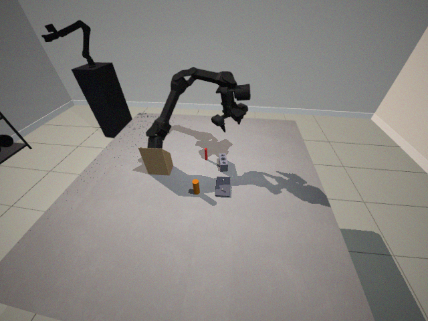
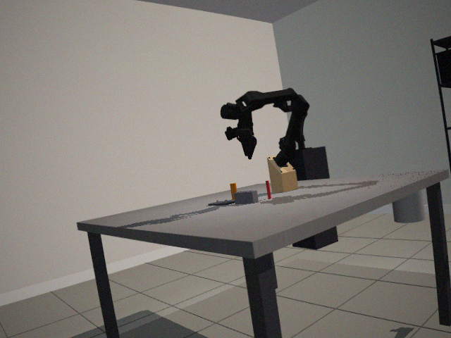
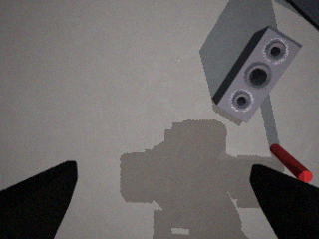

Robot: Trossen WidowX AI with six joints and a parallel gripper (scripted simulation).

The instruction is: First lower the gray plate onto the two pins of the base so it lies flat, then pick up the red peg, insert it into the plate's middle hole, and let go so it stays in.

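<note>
My gripper tip is 3 cm past the gray plate, 9 cm to the left of it and 15 cm above it. From my gripper tip the other things lie so: orange cylinder (11 cm behind, 30 cm to the right, 15 cm below); then red peg (13 cm behind, 6 cm to the right, 15 cm below).
</note>
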